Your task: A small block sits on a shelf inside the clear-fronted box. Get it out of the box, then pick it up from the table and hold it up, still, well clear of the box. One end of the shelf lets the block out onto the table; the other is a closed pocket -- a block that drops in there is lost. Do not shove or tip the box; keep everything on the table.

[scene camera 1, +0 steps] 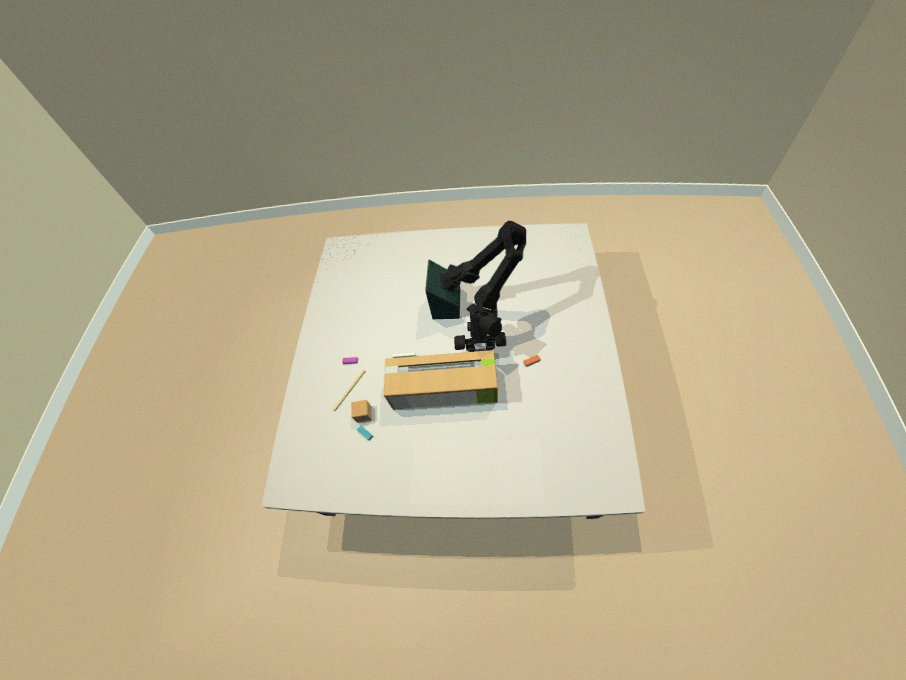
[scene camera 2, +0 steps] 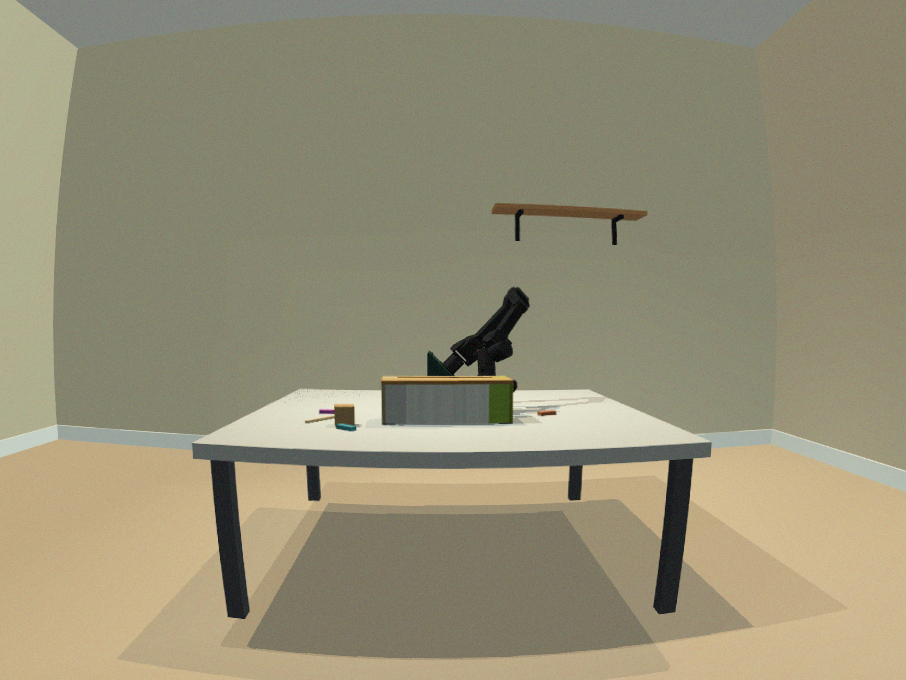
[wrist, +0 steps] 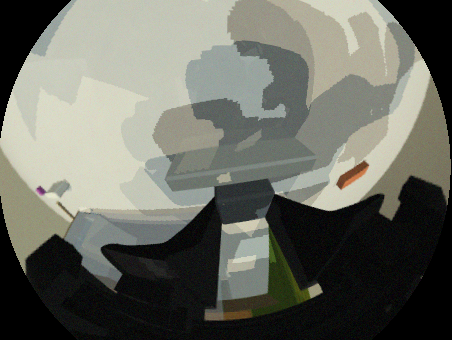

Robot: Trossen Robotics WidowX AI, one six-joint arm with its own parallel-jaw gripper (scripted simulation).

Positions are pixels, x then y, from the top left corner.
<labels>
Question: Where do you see a dark grey block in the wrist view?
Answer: At 243,202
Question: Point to a box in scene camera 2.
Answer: At 404,399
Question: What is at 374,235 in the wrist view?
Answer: The gripper.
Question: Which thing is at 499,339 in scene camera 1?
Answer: The gripper.
</labels>
